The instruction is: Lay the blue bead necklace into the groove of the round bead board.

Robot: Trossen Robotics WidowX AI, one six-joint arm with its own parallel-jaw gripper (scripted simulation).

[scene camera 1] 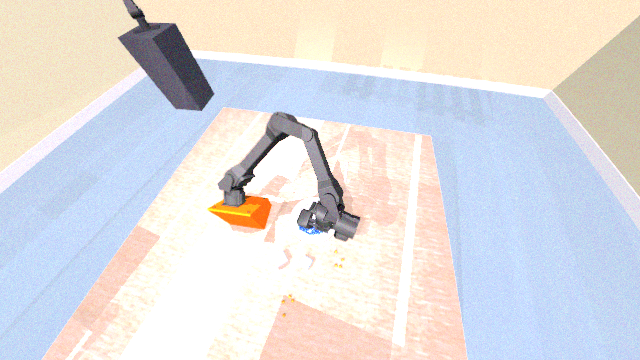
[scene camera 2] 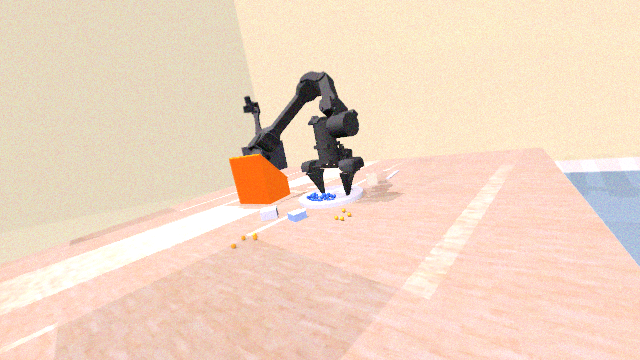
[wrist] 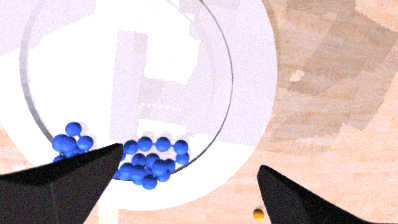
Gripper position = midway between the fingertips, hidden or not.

My gripper (scene camera 2: 335, 194) is open and holds nothing.
My gripper also shows in the wrist view (wrist: 192, 161).
